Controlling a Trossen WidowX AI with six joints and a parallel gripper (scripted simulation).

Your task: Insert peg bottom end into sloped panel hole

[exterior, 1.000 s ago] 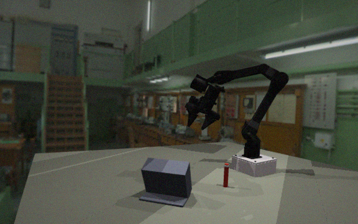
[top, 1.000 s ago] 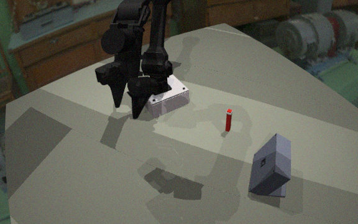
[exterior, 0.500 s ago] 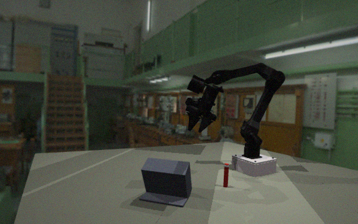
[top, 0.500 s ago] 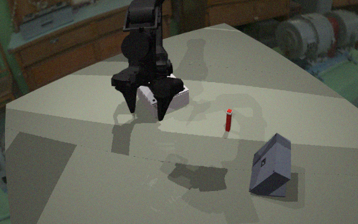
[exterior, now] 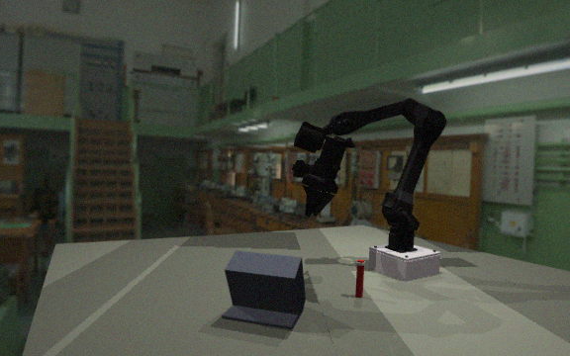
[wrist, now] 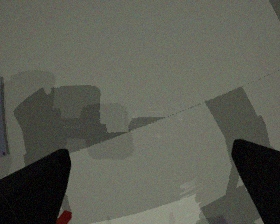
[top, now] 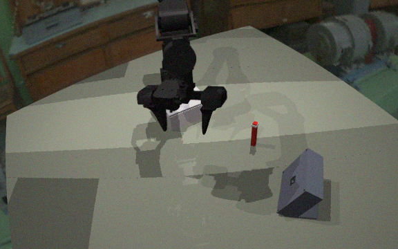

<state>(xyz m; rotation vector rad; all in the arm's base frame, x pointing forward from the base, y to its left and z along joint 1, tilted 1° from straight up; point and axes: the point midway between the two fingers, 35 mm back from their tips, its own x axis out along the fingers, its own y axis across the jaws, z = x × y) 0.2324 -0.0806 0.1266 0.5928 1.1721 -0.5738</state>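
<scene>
Right now my gripper tip is 20 cm to the right of the red square peg, 9 cm above it and 1 cm past it. From my gripper tip the other things lie so: sloped dark grey-blue panel 21 cm ahead, 19 cm to the left, 10 cm below; then thin base plate 23 cm ahead, 21 cm to the left, 15 cm below.
</scene>
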